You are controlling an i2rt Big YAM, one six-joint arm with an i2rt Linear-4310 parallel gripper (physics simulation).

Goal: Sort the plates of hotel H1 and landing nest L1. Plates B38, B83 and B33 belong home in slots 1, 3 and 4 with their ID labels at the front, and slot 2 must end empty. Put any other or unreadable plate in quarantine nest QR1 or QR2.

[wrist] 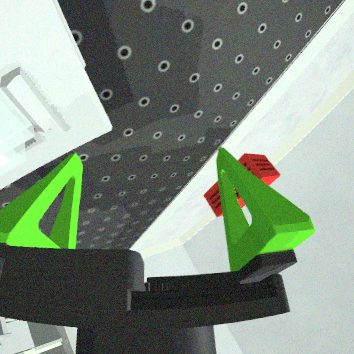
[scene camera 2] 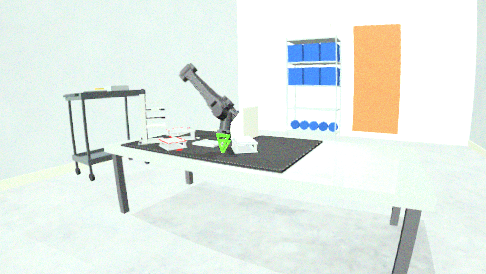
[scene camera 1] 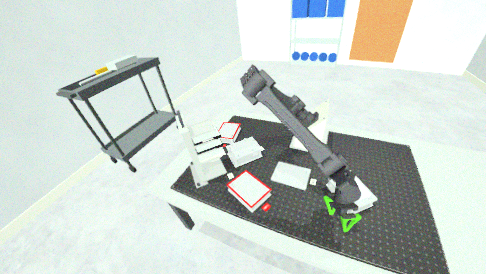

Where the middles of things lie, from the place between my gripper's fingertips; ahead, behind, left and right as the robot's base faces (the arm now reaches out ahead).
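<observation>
Flat nest (scene camera 1: 295, 176): 1 cm below my hand, 20 cm behind, 19 cm to the right.
</observation>
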